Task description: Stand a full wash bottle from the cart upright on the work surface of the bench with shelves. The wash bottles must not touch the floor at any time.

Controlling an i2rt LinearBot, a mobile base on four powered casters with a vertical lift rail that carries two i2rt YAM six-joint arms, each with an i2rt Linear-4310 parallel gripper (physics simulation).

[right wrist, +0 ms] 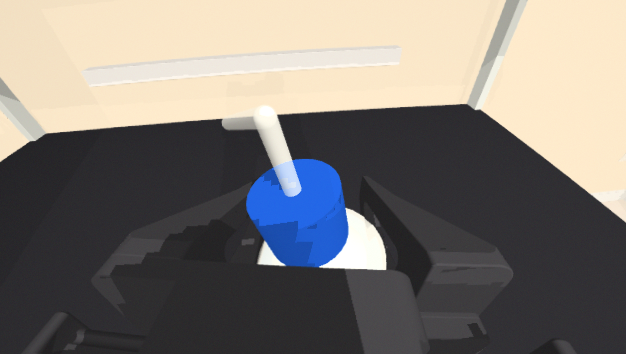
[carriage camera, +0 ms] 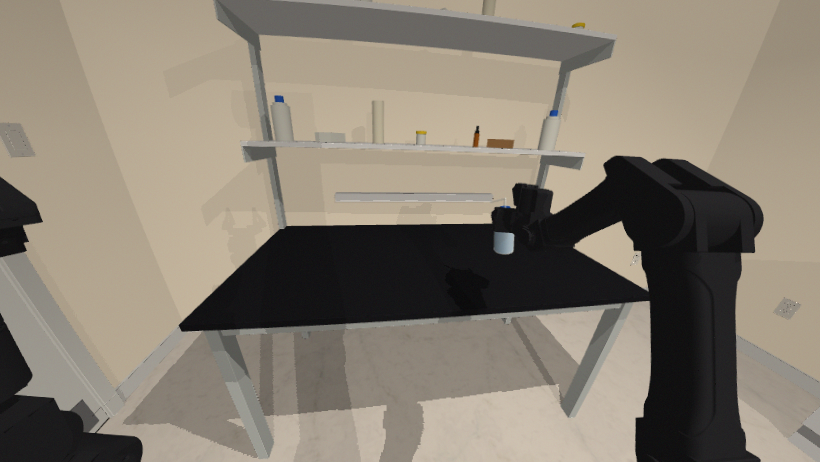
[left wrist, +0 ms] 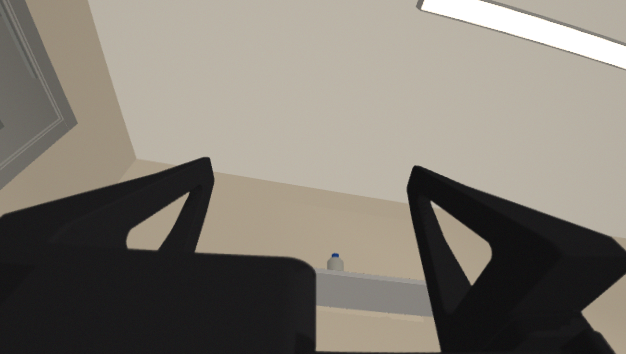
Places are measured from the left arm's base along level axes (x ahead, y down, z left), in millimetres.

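Pixels of known places: left gripper, fingertip midpoint: (left wrist: 311, 172); right gripper, fingertip midpoint: (right wrist: 316, 184) (carriage camera: 499, 214).
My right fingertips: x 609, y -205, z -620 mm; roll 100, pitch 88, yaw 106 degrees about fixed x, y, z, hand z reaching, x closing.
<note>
Behind a point stands the place of what it marks.
A wash bottle (carriage camera: 503, 242) @[z -619, x 545, y -136 mm] (right wrist: 305, 215) @[z -619, x 558, y -240 mm] with a blue cap, a bent white spout and pale blue contents is upright. My right gripper (carriage camera: 504, 220) @[z -620, x 609, y -205 mm] (right wrist: 316, 184) @[z -620, x 609, y -205 mm] is shut on it near its shoulder. In the carriage camera the bottle appears over the right rear part of the black work surface (carriage camera: 355, 275) @[z -140, x 656, y 62 mm] (right wrist: 165, 185) @[z -253, x 887, y 62 mm] of the bench with shelves. The gripper's shadow falls on the surface to the left and nearer, apart from the bottle, so the bottle looks held above it. My left gripper (left wrist: 311, 172) @[z 5, x 34, y -442 mm] is open and empty, pointing up toward the ceiling and wall. The cart does not show.
A lower shelf (carriage camera: 401, 146) above the bench holds two blue-capped bottles (carriage camera: 282, 121) @[z 203, x 979, y -473 mm] (carriage camera: 549, 133) @[z -991, x 1062, y -471 mm], a tall cylinder (carriage camera: 377, 121) @[z -187, x 1055, y -488 mm], a small jar (carriage camera: 421, 138) @[z -389, x 1061, y -423 mm], an amber bottle (carriage camera: 476, 138) @[z -642, x 1048, y -433 mm] and a brown box (carriage camera: 500, 143) @[z -784, x 1114, y -416 mm]. An upper shelf (carriage camera: 413, 31) hangs over it. A metal rail (carriage camera: 413, 197) @[z -369, x 1186, y -113 mm] (right wrist: 250, 65) @[z -418, x 1191, y -109 mm] is on the wall behind.
</note>
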